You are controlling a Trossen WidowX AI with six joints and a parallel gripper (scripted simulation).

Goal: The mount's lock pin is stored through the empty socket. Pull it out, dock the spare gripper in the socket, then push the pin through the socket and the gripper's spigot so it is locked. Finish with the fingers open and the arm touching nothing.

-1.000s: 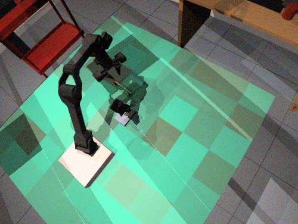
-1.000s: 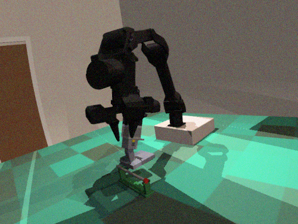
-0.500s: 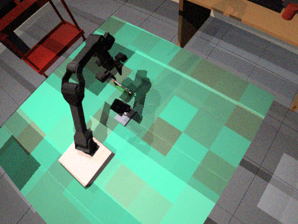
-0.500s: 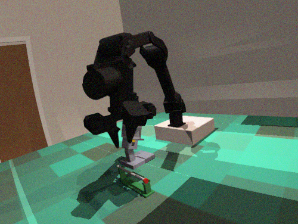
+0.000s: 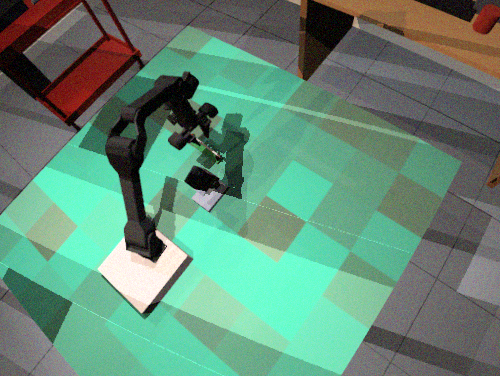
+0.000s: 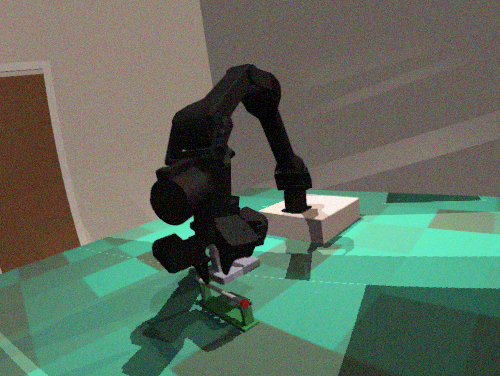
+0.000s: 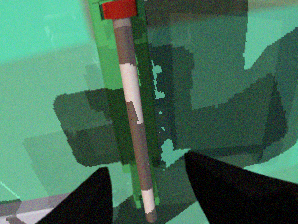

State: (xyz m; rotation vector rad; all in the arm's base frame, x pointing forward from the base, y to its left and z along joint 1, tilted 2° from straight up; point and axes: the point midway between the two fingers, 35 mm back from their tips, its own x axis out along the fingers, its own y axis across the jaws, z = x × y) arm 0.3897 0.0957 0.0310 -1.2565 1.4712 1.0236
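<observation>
The green pin rest is 5 cm below my gripper tip and 1 cm to the left of it. The rest, counted from my gripper tip: grey mount: 12 cm behind, 11 cm to the right, 2 cm below; spare gripper: 13 cm behind, 11 cm to the right, 5 cm above.
</observation>
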